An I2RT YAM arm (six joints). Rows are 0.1 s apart.
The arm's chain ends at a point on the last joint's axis. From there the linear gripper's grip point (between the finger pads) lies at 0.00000 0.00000 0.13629 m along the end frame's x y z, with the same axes.
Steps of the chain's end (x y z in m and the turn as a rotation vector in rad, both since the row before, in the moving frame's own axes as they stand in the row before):
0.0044 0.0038 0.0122 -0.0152 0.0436 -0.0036
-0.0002 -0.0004 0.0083 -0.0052 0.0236 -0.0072
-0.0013 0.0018 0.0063 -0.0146 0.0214 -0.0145
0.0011 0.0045 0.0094 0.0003 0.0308 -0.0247
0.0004 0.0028 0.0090 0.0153 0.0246 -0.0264
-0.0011 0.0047 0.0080 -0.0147 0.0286 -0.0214
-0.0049 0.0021 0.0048 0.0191 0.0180 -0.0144
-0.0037 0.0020 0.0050 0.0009 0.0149 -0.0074
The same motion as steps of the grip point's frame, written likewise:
0.0103 0.0059 0.0121 -0.0152 0.0436 -0.0036
0.0030 0.0003 0.0083 -0.0052 0.0236 -0.0072
0.0016 0.0038 0.0063 -0.0146 0.0214 -0.0145
0.0053 0.0044 0.0093 0.0003 0.0308 -0.0247
0.0037 0.0007 0.0089 0.0153 0.0246 -0.0264
0.0028 0.0067 0.0079 -0.0147 0.0286 -0.0214
-0.0025 -0.0005 0.0048 0.0191 0.0180 -0.0144
-0.0017 0.0019 0.0050 0.0009 0.0149 -0.0074

